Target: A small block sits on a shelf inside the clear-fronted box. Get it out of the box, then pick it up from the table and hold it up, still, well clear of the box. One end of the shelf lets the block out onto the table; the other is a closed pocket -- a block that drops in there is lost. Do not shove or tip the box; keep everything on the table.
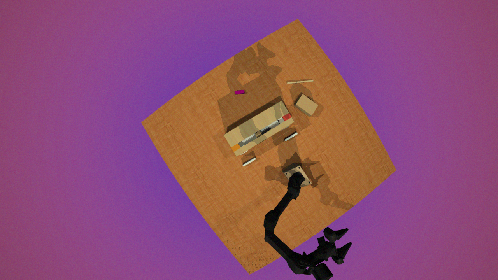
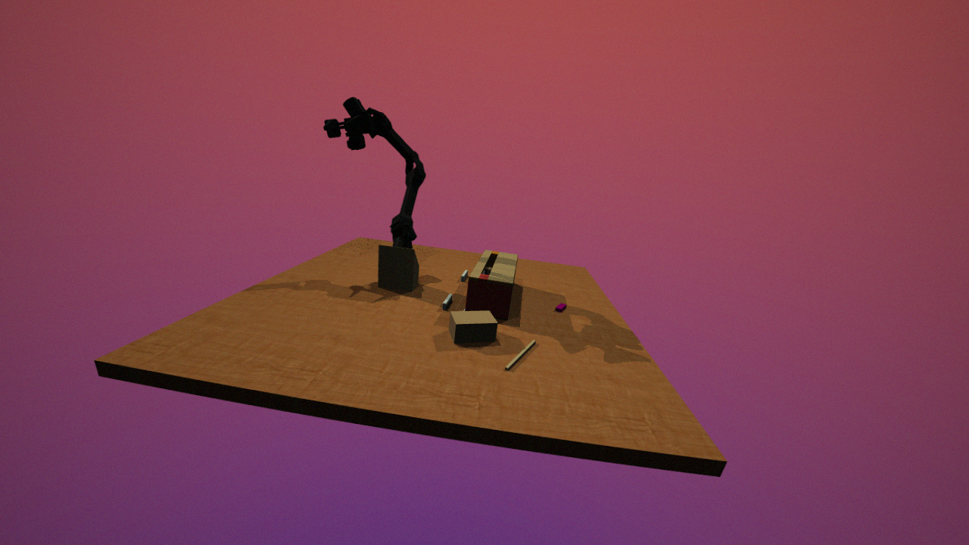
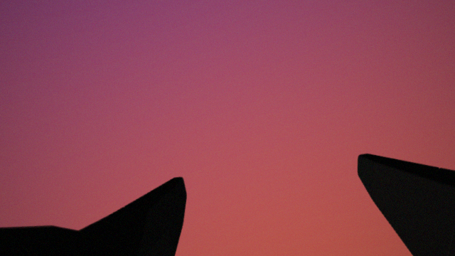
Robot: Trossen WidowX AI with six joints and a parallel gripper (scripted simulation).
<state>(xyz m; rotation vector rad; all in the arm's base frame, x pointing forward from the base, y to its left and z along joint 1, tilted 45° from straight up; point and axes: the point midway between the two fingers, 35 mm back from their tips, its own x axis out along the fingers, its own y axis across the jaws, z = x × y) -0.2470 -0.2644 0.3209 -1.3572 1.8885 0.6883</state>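
The brownish block lies 58 cm ahead of my gripper tip, 3 cm to the left of it and 45 cm below it. From my gripper tip the other things lie so: box 57 cm ahead, 2 cm to the left, 48 cm below.
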